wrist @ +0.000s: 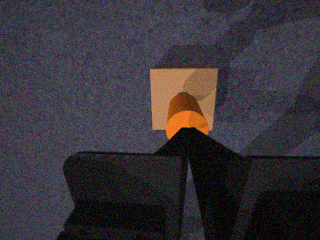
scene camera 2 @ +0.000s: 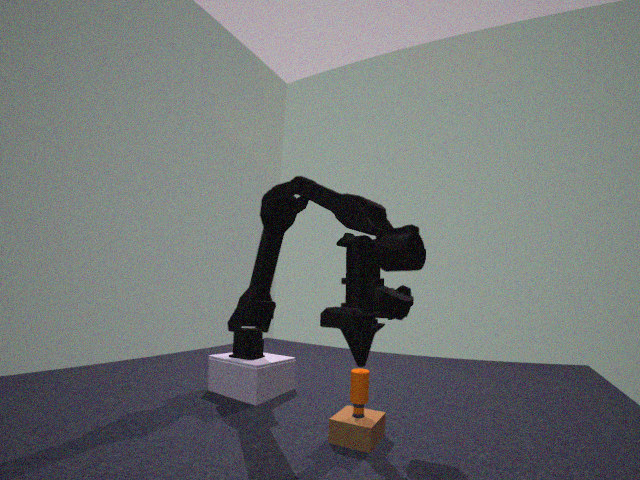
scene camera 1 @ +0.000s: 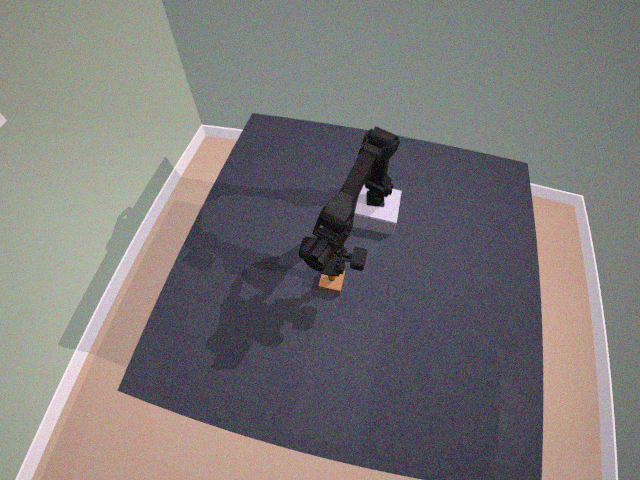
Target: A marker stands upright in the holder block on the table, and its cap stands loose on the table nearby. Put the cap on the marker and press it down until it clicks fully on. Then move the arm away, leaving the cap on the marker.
Scene:
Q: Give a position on an orange cap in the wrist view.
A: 184,111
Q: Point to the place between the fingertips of the gripper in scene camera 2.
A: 361,366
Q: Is the gripper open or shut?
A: Shut.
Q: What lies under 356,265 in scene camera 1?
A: The gripper.

